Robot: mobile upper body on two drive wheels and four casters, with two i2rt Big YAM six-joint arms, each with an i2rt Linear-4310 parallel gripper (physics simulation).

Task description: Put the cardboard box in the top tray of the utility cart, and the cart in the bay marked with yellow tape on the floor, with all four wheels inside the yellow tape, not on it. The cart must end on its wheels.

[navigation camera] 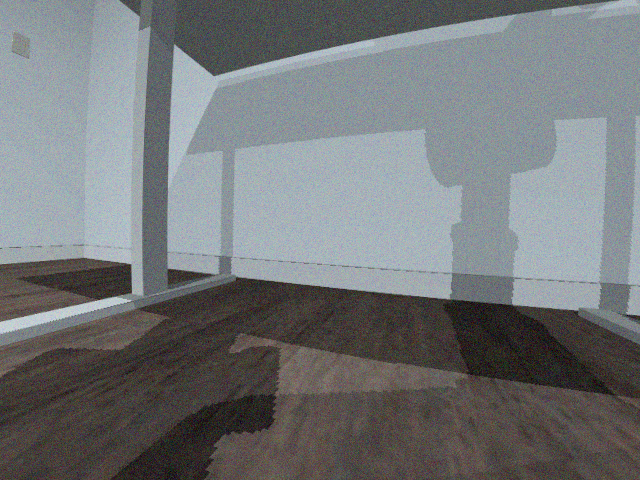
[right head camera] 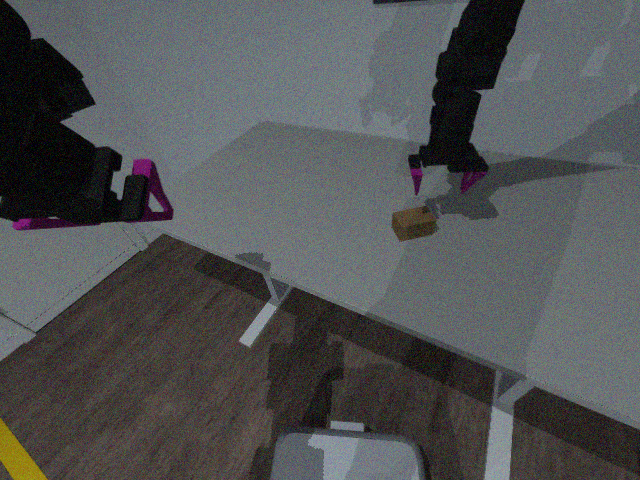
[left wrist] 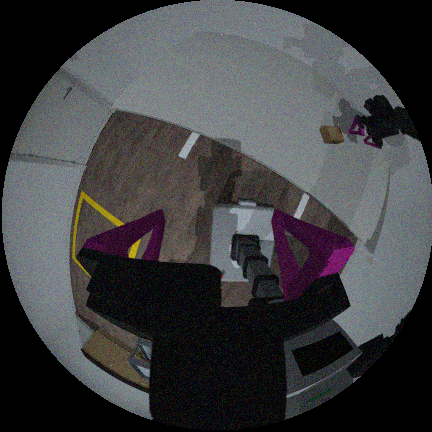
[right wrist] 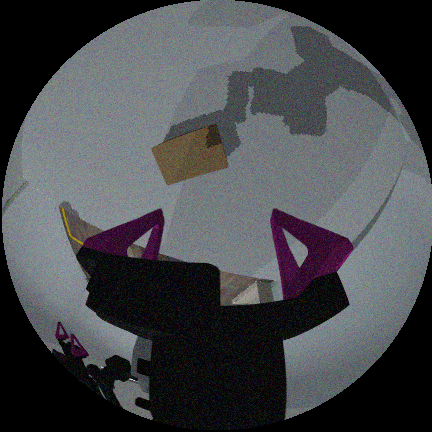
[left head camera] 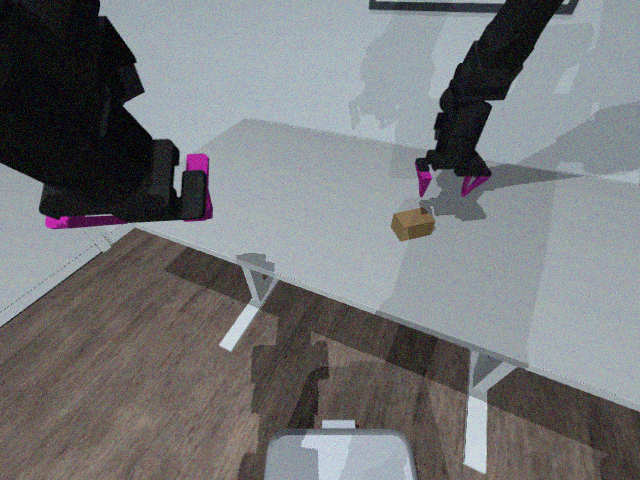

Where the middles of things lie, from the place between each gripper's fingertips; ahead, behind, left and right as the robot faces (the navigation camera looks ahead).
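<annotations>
There is a small brown cardboard box [right head camera: 418,222], and my right gripper is 120 mm above it, 30 mm short of it and 40 mm to the right of it. Going by its middle, the box is nearer to my right gripper than to my left gripper.
As for my left gripper, it is 300 mm above the small brown cardboard box, 420 mm to the left of it and 310 mm short of it.
</annotations>
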